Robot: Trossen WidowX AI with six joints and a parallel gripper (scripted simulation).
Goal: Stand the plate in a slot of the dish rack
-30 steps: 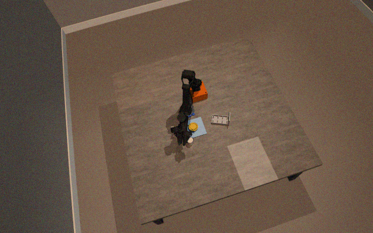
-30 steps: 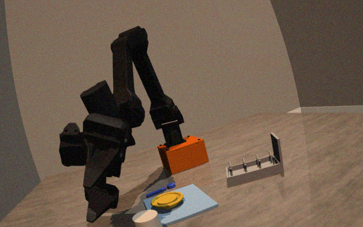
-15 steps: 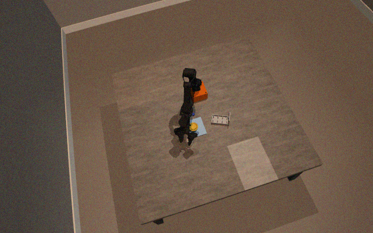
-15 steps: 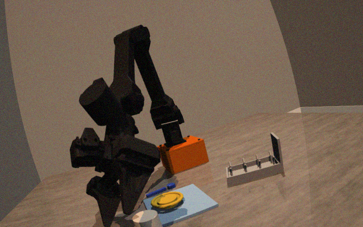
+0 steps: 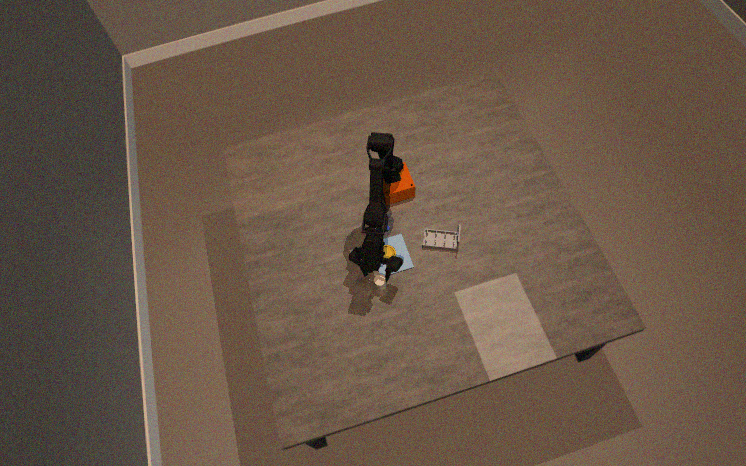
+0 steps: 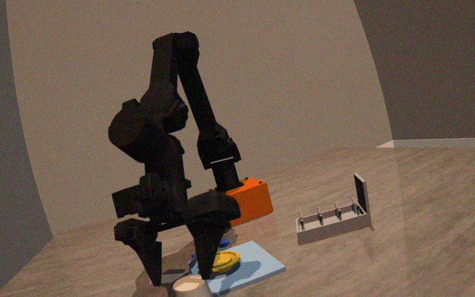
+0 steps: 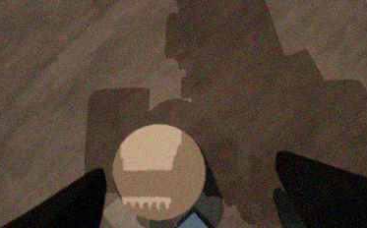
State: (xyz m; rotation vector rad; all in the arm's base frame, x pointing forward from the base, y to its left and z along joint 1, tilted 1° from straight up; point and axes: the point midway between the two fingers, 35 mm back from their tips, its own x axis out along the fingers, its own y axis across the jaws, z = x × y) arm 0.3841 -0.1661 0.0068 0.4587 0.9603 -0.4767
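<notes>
Right now my gripper tip is 1 cm short of the cream cup, 1 cm to the right of it and 2 cm above it. From my gripper tip the other things lie so: blue spoon (21 cm behind, 8 cm to the left, 4 cm below); light blue mat (10 cm behind, 8 cm to the left, 4 cm below); yellow plate (10 cm behind, 7 cm to the left, 3 cm below).
</notes>
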